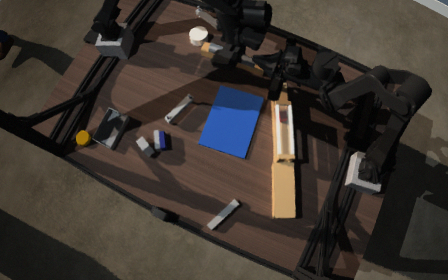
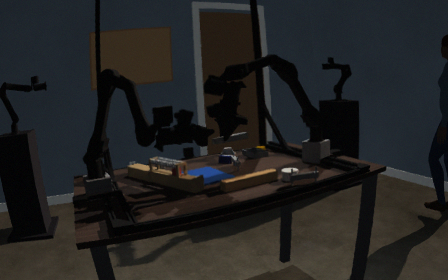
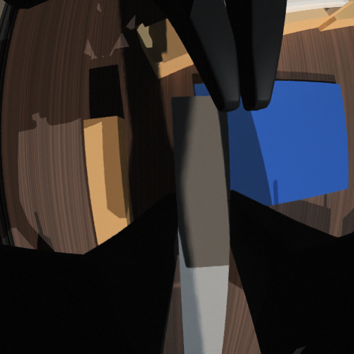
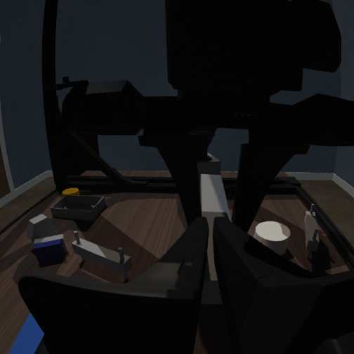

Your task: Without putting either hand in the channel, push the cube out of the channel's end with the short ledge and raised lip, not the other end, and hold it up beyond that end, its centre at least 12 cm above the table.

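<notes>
The wooden channel [image 1: 283,190] [image 2: 145,176] stands right of the blue mat. The red cube [image 1: 283,116] [image 2: 175,171] shows inside it, under white rails, nearer the short ledge [image 3: 170,47] than the long ledge. My left gripper [image 1: 227,55] [image 2: 227,137] [image 3: 200,201] [image 4: 215,215] is shut on a grey bar [image 2: 237,137] [image 3: 202,150] [image 4: 214,195], held level above the table. My right gripper [image 1: 256,59] [image 2: 212,132] [image 3: 242,109] [image 4: 208,225] is shut, its fingertips close beside the bar's end, outside the channel. Whether they touch the bar is unclear.
A wooden block [image 1: 206,48] [image 2: 250,180] [image 3: 105,180] lies below the bar. A white cup [image 1: 198,35] [image 4: 272,237], blue mat [image 1: 231,121] [image 3: 300,135], pegged bar [image 1: 179,109] [image 4: 100,255], blue block [image 1: 159,140], grey tray [image 4: 75,216] and flat bar [image 1: 223,215] stand around.
</notes>
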